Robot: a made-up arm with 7 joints.
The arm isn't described. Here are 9 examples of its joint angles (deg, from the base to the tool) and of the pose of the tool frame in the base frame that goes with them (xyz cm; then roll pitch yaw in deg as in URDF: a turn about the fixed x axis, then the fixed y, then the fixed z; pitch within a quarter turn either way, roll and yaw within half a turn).
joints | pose
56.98 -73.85 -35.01 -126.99 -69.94 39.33 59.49 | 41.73 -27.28 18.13 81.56 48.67 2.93
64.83 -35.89 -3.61 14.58 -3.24 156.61 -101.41 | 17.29 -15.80 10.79 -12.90 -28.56 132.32
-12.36 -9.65 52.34 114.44 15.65 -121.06 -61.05 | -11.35 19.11 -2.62 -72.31 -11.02 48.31
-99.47 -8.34 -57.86 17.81 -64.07 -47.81 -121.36 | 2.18 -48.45 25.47 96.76 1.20 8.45
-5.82 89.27 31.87 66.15 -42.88 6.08 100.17 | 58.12 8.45 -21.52 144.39 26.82 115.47
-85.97 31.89 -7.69 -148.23 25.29 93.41 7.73 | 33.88 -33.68 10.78 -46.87 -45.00 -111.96
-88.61 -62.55 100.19 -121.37 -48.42 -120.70 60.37 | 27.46 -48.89 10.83 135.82 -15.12 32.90
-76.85 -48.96 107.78 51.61 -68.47 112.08 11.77 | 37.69 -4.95 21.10 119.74 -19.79 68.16
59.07 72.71 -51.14 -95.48 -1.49 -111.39 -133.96 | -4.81 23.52 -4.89 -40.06 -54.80 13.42
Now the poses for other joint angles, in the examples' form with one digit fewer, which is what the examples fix.
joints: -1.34 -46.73 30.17 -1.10 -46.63 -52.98 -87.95
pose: -9.7 25.7 25.3 140.0 65.9 -114.9
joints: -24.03 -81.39 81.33 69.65 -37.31 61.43 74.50
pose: 48.1 -23.9 43.3 61.0 -72.4 138.2
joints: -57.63 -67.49 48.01 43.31 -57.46 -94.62 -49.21
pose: -9.4 -10.1 39.8 7.1 37.8 128.8
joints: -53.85 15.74 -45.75 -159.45 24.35 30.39 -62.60
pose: -2.8 0.4 12.9 -83.0 40.1 -7.4
